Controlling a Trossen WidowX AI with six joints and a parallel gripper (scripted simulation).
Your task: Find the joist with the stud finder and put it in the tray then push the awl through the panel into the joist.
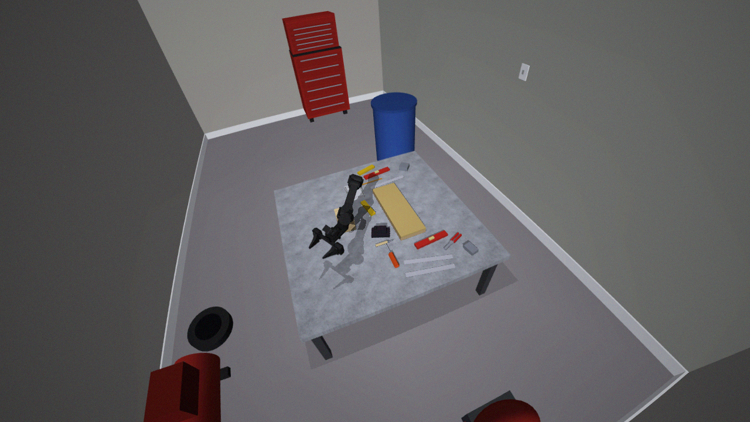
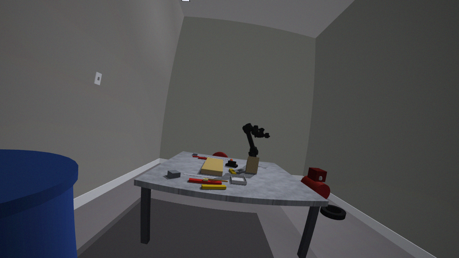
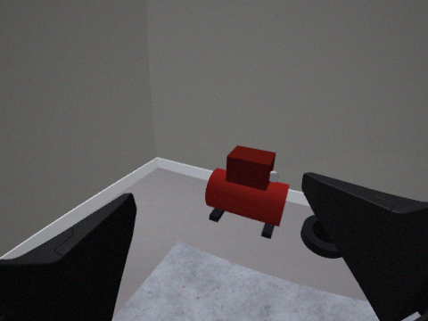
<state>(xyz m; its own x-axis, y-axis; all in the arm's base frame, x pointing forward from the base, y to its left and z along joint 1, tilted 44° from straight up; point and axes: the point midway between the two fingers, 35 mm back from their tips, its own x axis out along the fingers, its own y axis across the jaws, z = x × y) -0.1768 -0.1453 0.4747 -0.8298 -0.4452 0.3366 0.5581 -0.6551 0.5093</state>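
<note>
The black stud finder lies 390 mm ahead of my gripper tip, 310 mm to the left of it and 320 mm below it. From my gripper tip the other things lie so: thin orange rod 520 mm ahead, 860 mm to the left, 360 mm below; orange-handled tool 410 mm ahead, 140 mm to the left, 350 mm below; white tray 350 mm ahead, 780 mm to the left, 350 mm below.
</note>
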